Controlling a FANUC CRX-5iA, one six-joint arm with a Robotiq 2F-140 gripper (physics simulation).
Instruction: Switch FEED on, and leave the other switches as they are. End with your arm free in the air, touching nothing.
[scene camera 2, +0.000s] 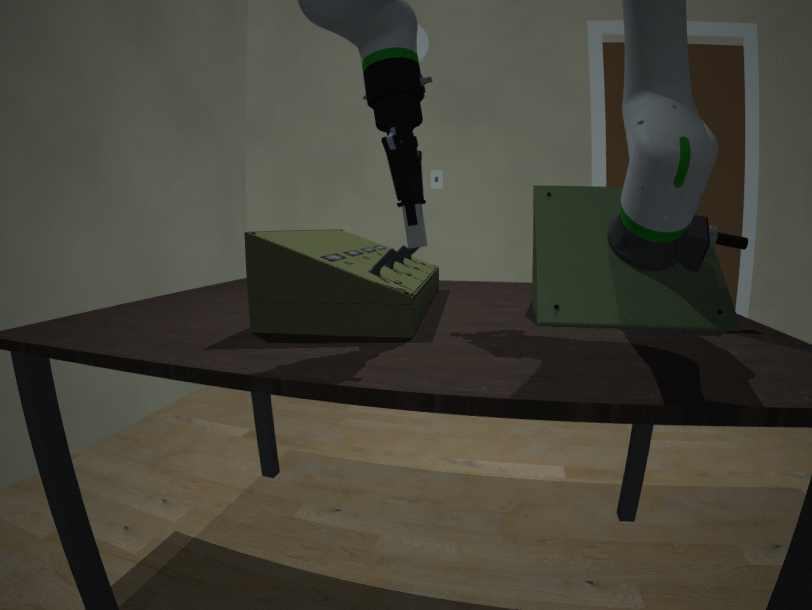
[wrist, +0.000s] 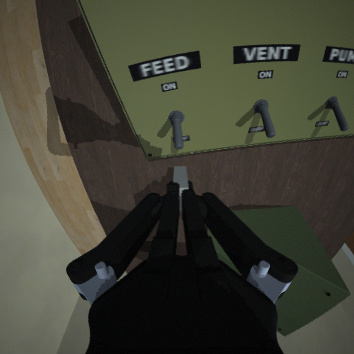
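Pixels of known places: gripper, fingertip midpoint: (scene camera 2: 417, 247) (wrist: 179, 175); arm's base at its link origin: (scene camera 2: 645, 241).
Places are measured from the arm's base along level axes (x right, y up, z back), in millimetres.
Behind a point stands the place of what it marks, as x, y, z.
The FEED switch lever (scene camera 2: 382, 262) @(-258, -36, -426) (wrist: 177, 131) @(-252, -27, -428) is nearest the camera in scene camera 2 and leftmost in the wrist view. It slants down toward the panel's lower edge, away from its ON label (wrist: 169, 86) @(-266, -37, -482). The VENT lever (wrist: 266, 120) @(-139, -27, -455) and PUMP lever (wrist: 337, 114) @(-25, -31, -483) also slant down, away from their ON labels. My gripper (scene camera 2: 414, 226) (wrist: 179, 175) @(-245, -12, -371) is shut and empty, its light grey tips pointing down. In the wrist view the tips show just below the FEED lever's end, with a visible gap. In scene camera 2 they are above the panel's low edge.
The sloped yellow-green switch box (scene camera 2: 328, 295) @(-338, -79, -478) (wrist: 215, 100) @(-205, -48, -469) stands on the dark table (scene camera 2: 472, 380) @(-452, -141, -233) (wrist: 215, 175) @(-164, -141, -301). A green wedge-shaped block (scene camera 2: 577, 262) @(-62, -42, -130) (wrist: 285, 245) @(-6, -17, -214) stands to the right in scene camera 2, partly behind a grey robot arm part (scene camera 2: 666, 157) @(-202, 126, -3).
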